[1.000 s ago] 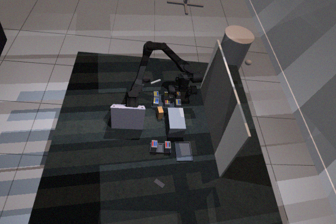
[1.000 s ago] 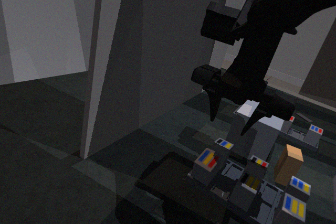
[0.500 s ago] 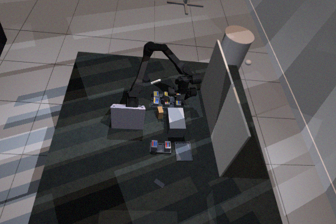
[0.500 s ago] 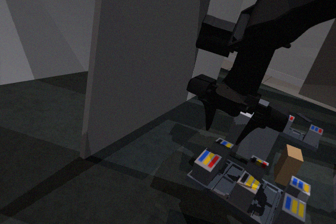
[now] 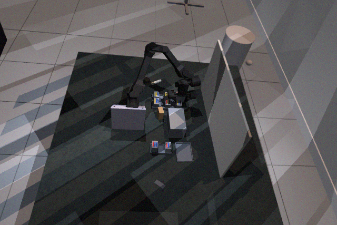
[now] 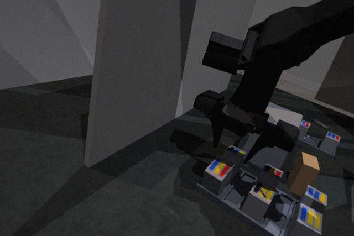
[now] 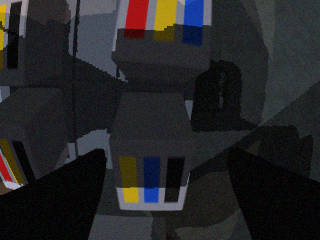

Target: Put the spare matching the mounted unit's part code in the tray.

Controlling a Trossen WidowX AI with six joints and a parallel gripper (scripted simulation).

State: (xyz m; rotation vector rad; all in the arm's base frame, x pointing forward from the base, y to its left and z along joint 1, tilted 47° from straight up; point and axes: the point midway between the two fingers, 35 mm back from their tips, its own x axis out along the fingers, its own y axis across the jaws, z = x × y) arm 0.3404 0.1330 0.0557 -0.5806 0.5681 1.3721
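The grey spare block is 10 mm behind my gripper tip and 10 mm to the right of it. The rest, counted from my gripper tip: mounted unit: 50 mm behind, 160 mm to the right; white panel: 190 mm ahead, 180 mm to the right, 180 mm above; brown block: 140 mm behind, 80 mm to the right, 10 mm below.
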